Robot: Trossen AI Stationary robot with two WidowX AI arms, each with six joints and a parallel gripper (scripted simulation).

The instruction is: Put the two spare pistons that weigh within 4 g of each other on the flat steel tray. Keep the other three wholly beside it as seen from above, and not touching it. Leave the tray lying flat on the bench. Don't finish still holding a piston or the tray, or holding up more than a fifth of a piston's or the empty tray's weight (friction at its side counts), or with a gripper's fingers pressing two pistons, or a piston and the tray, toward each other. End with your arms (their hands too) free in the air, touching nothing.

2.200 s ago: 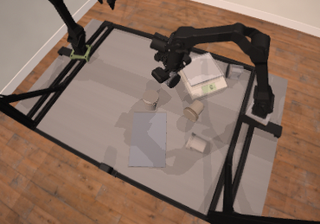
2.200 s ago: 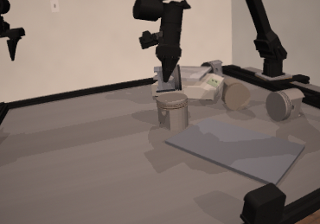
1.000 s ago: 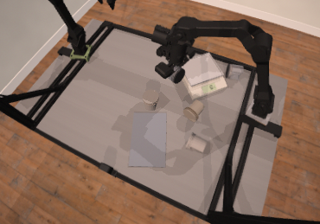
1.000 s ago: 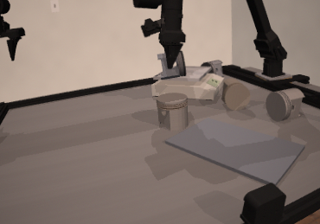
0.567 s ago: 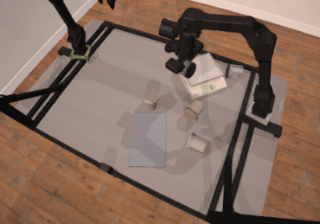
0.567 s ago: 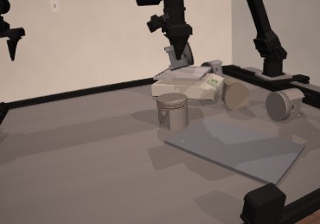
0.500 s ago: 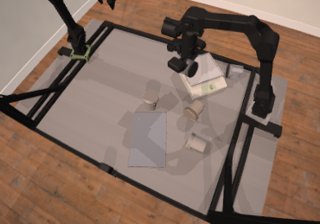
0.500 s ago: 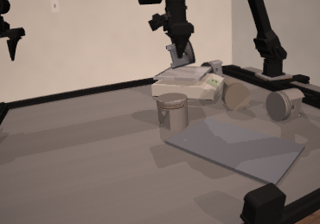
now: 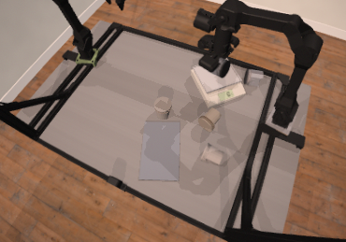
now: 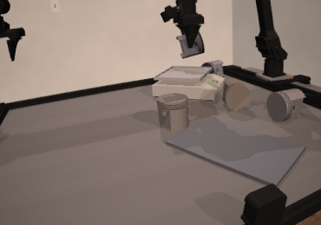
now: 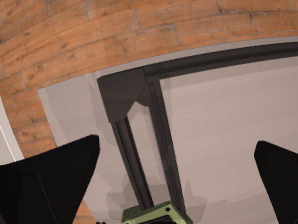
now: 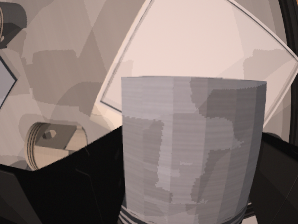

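The weighing scale is 3 cm ahead of my right hand, 1 cm to the right of it and 15 cm below it. The rest, counted from my right hand: dark piston: 1 cm to the right, 3 cm below; flat steel tray: 36 cm behind, 9 cm to the left, 18 cm below.
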